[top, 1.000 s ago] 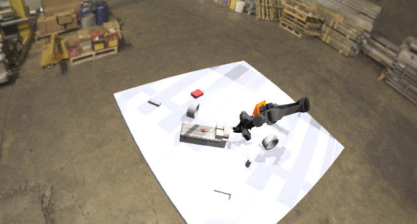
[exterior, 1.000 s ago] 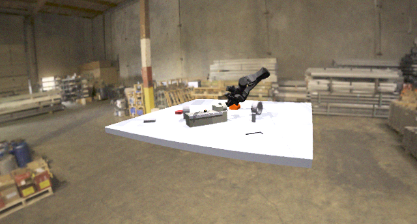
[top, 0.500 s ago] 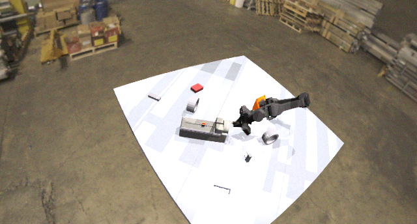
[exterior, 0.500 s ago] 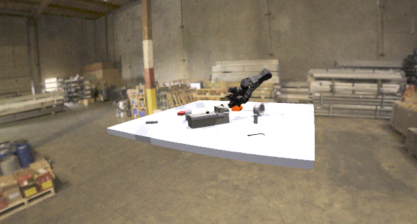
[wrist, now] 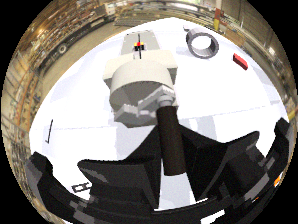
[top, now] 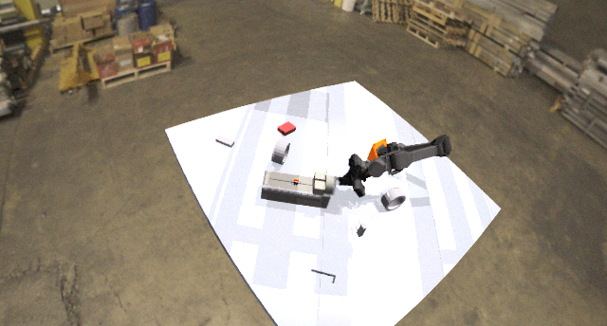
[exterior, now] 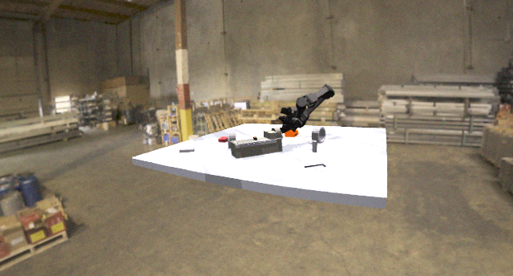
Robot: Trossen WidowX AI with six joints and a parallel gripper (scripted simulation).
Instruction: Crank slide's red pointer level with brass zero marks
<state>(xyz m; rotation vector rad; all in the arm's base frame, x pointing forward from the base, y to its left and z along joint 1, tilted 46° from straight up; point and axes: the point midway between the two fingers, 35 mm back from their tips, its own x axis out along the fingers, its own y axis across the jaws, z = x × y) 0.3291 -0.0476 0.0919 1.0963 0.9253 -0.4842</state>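
Right now my gripper tip is 20 mm below the dark crank handle, 10 mm to the right of it and 10 mm past it. Round my gripper tip: hex key 290 mm ahead, 240 mm to the left, 80 mm below; red pointer 130 mm ahead, 110 mm to the right; small clip 190 mm to the left, 60 mm below, 60 mm ahead.
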